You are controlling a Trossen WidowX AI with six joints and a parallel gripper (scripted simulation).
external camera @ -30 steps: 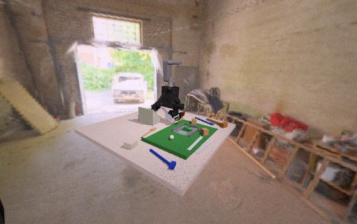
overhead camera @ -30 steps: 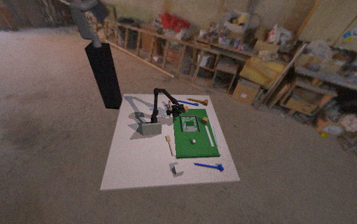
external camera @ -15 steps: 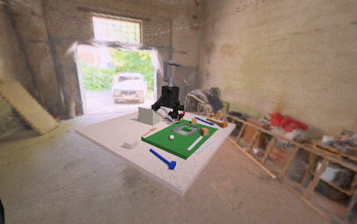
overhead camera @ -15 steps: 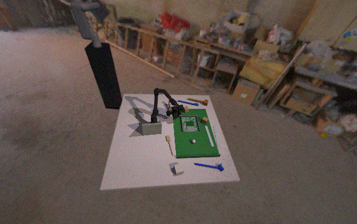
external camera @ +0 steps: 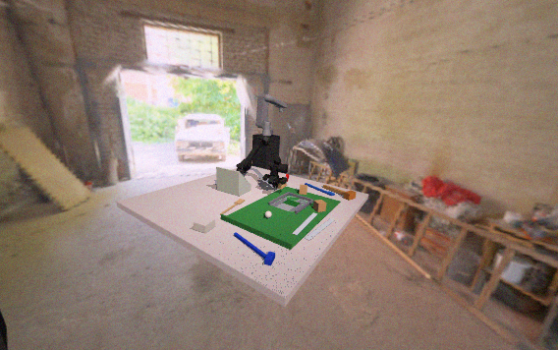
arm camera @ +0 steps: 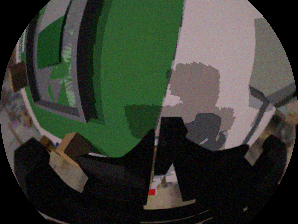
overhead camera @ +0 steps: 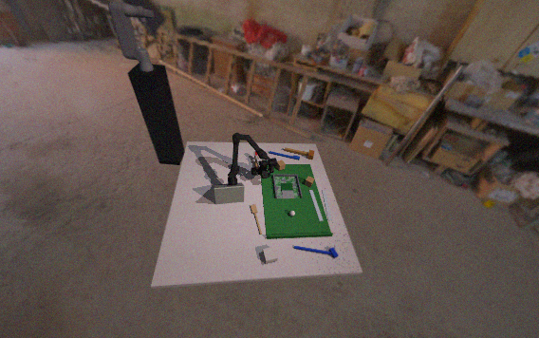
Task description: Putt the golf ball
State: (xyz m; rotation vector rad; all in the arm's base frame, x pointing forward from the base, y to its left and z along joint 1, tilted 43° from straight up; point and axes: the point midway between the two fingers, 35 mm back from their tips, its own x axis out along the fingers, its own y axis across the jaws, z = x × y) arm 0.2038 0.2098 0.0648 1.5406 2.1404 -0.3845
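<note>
Now: gripper tip 11 cm to the right of the red putter, 4 cm past it and 3 cm below it. The rest, counted from my gripper tip: green mat: 26 cm ahead, 18 cm to the right, 3 cm below; then white golf ball: 36 cm to the right, 26 cm ahead, 1 cm below; then white block: 69 cm to the right, 9 cm ahead, 1 cm below.
</note>
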